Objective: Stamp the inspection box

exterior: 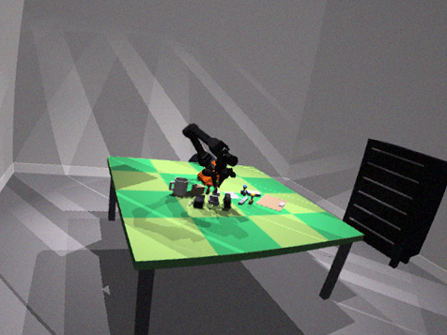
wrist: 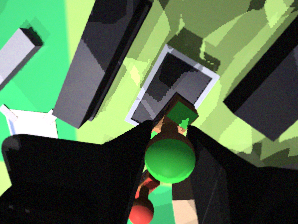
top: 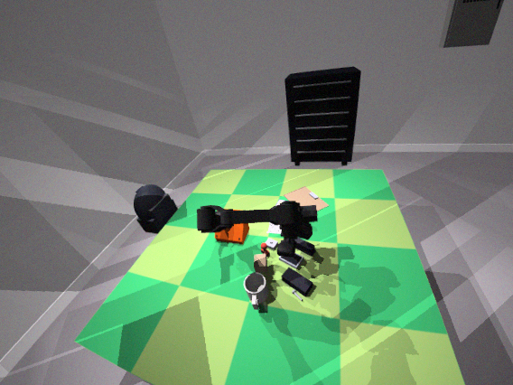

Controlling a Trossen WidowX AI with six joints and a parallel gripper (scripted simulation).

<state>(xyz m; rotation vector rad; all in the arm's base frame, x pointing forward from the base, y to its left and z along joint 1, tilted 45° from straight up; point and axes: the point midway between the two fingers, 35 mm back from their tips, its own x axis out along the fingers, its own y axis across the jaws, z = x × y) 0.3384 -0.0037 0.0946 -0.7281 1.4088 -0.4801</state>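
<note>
My gripper tip is now 110 mm past the white card, 160 mm to the right of it and 90 mm above it. The rest, counted from my gripper tip: dark-rimmed ink pad (80 mm below); then green-knobbed pass stamp (10 mm below); then red-knobbed stamp (120 mm behind, 60 mm below).
</note>
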